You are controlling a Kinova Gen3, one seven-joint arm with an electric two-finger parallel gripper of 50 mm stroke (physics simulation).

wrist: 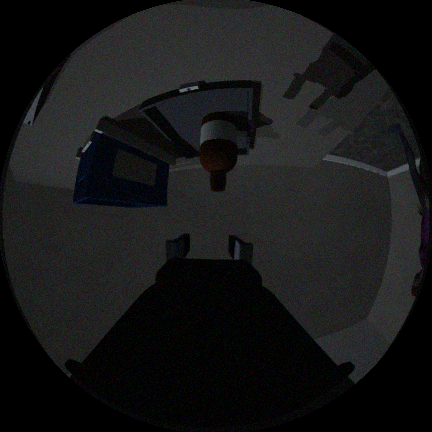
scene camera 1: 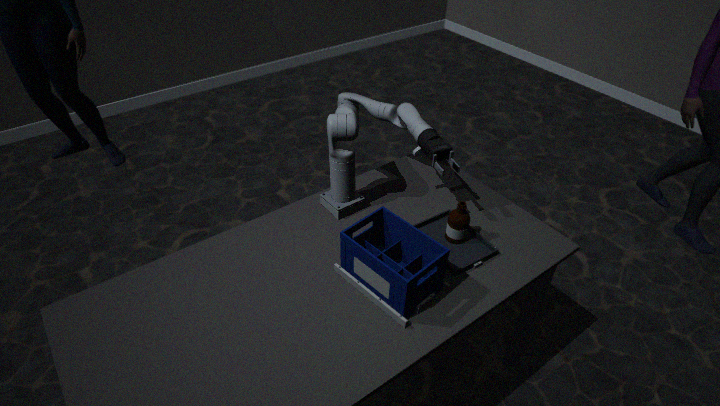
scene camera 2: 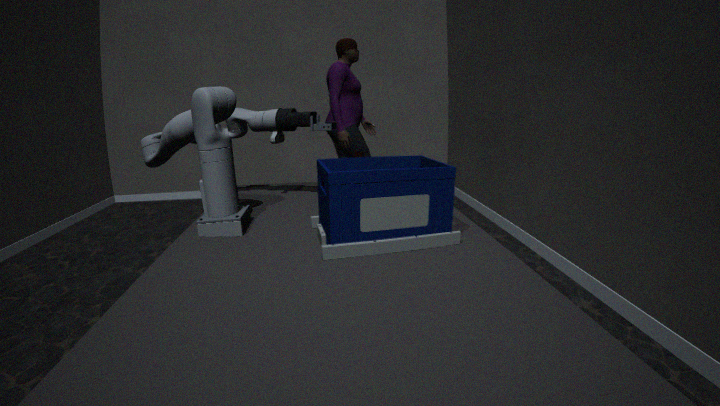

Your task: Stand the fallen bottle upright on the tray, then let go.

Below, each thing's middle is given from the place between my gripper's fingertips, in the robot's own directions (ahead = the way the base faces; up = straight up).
Labels:
Right now the brown bottle [scene camera 1: 458,222] is 7 cm ahead of my hand and 16 cm below it. The rest, counted from my hand: pale rail [scene camera 2: 385,246] (16 cm ahead, 40 cm to the right, 23 cm below).

